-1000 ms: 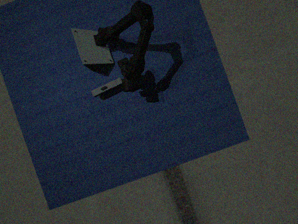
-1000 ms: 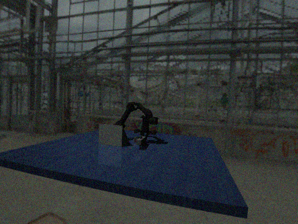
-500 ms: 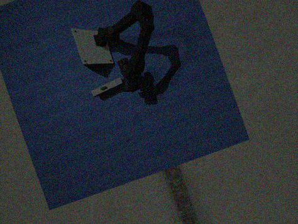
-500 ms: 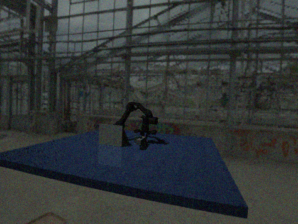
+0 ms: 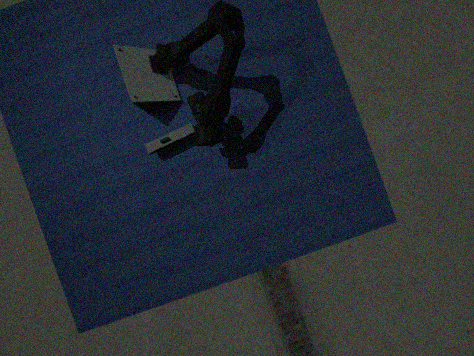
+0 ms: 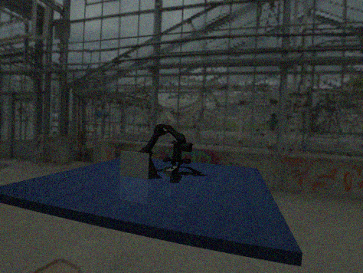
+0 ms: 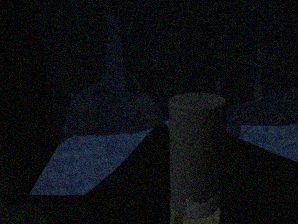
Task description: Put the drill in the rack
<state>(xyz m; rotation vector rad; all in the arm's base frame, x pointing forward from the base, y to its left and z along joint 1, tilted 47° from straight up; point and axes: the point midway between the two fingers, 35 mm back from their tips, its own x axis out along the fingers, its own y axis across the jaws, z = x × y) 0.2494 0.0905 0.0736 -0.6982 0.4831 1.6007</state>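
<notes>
The drill is 40 mm to the right of my gripper tip, 40 mm above it and 10 mm ahead of it. Also, from my gripper tip: long grey block (140 mm to the right, 30 mm above, 20 mm ahead).
</notes>
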